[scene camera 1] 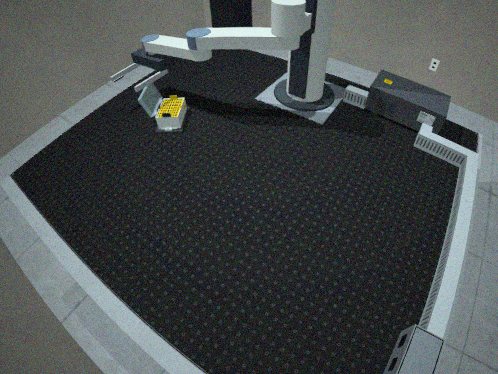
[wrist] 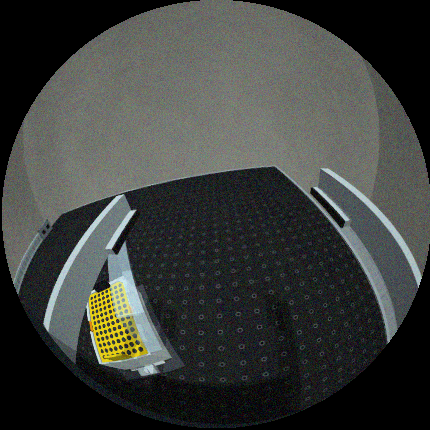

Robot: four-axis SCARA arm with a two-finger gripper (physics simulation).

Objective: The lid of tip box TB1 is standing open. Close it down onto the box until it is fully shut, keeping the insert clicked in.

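Frame: origin at the arm's base, x ahead, y left, z up, level; metres.
Where they show: gripper, fingertip midpoint: (scene camera 1: pixel 123 84) (wrist: pixel 222 188); arm's base, origin of the base link: (scene camera 1: pixel 304 95).
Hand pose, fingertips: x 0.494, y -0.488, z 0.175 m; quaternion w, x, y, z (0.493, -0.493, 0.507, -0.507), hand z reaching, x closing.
Each offset is from my fingertips to the top centre of the thing. "spot": to the spot under its first point.
Tip box TB1 @(dx -0.073, dy +0.154, dz -0.096 m) (scene camera 1: pixel 171 121) (wrist: pixel 150 358) stands on the dark mat at the back left in the scene view and lower left in the wrist view. Its yellow insert @(dx -0.073, dy +0.154, dz -0.087 m) (scene camera 1: pixel 171 108) (wrist: pixel 114 320) sits in the box. I cannot tell from the frames whether it is clicked in. The lid @(spot: dx -0.028, dy +0.099, dz -0.065 m) (scene camera 1: pixel 149 101) stands open, tilted up and away on the box's left side; the wrist view shows it partly, behind a finger. My gripper (scene camera 1: pixel 137 76) (wrist: pixel 222 188) is wide open and empty. One finger is close above the lid's upper edge; contact is unclear.
The arm's column (scene camera 1: pixel 311 70) stands at the back on a light plate. A dark grey case @(spot: dx -0.532, dy +0.885, dz -0.047 m) (scene camera 1: pixel 407 100) stands at the back right. A slotted pale rail @(spot: dx -0.444, dy +1.060, dz -0.126 m) (scene camera 1: pixel 440 149) runs along the right edge, with a pale unit @(spot: dx +0.244, dy +1.154, dz -0.087 m) (scene camera 1: pixel 422 352) at the front right.
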